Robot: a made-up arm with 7 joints.
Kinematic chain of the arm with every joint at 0, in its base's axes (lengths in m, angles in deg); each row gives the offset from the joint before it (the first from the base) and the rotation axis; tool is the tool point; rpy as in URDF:
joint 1: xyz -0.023 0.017 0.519 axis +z
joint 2: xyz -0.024 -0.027 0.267 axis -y
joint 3: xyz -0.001 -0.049 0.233 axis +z
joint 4: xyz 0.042 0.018 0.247 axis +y
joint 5: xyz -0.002 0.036 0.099 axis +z
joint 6: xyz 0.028 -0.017 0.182 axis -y
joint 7: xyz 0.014 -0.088 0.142 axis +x
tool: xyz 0.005 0.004 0 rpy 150.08 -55.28 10.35
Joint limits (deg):
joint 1: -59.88..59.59
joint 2: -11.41..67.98
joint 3: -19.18..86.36
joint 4: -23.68..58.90
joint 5: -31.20..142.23
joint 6: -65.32..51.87
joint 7: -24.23..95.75
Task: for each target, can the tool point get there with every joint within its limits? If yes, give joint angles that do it. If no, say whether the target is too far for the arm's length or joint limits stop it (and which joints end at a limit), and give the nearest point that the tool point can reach.
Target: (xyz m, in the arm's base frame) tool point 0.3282 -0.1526 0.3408
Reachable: no: joint limits stop it (at a limit: joint 2, joint 4, joint 6, joint 7) | nearest point 0.4148 -0.1944 1.1722 | short by 0.837 m
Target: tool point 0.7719 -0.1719 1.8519
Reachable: no: too far | nearest point 0.4273 -0.0900 1.5383 | short by 0.473 m
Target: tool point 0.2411 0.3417 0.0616
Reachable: no: joint limits stop it (at a limit: joint 1, joint 2, joint 3, joint 4, joint 6, joint 7) | nearest point -0.0253 0.6774 0.8297 | short by 0.880 m
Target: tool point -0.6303 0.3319 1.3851
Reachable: yes | joints -35.06 53.32 28.01 1.10 39.23 40.11 20.14
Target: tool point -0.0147 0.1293 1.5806
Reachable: yes | joints -5.82 24.47 24.80 42.01 96.09 35.19 80.73
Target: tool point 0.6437 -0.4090 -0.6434
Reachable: no: too far | nearest point -0.2522 -0.7909 0.8331 | short by 1.769 m
